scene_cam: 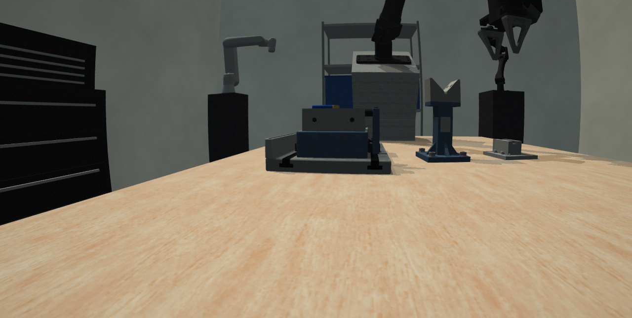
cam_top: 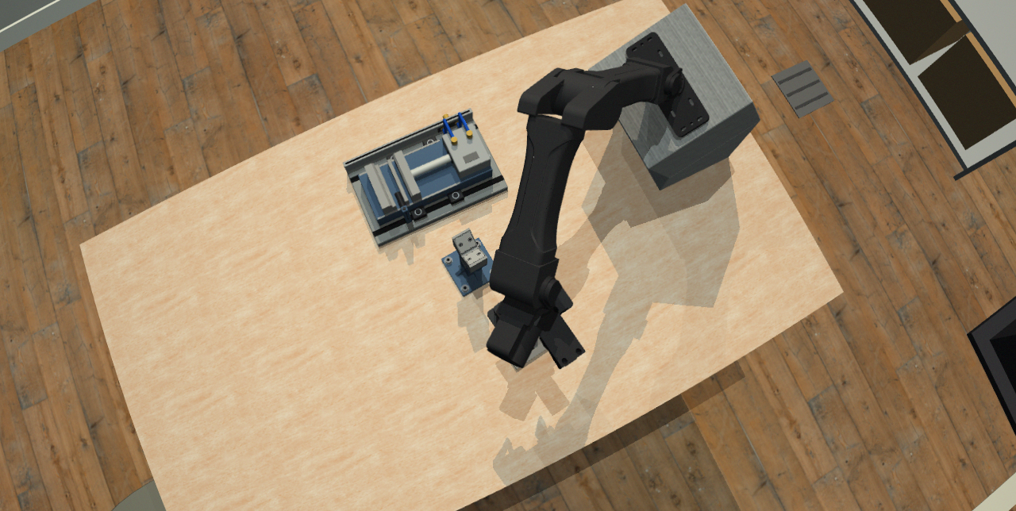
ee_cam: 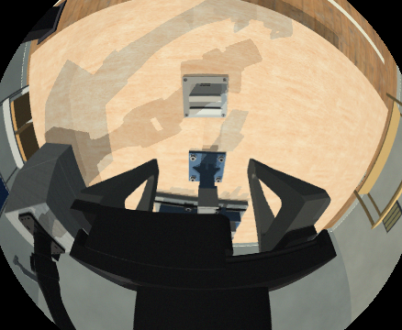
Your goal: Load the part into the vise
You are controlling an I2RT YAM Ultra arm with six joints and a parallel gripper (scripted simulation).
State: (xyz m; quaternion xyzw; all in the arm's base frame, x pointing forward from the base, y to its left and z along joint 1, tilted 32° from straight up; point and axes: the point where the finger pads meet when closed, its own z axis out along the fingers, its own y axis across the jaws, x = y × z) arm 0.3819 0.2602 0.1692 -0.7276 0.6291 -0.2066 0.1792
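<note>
The part lies 200 mm below my hand. Round my hand: work stop rod (110 mm ahead, 330 mm to the right, 140 mm below); air cylinder (60 mm behind, 380 mm to the right, 160 mm below); infeed plate (10 mm to the left, 230 mm below).
</note>
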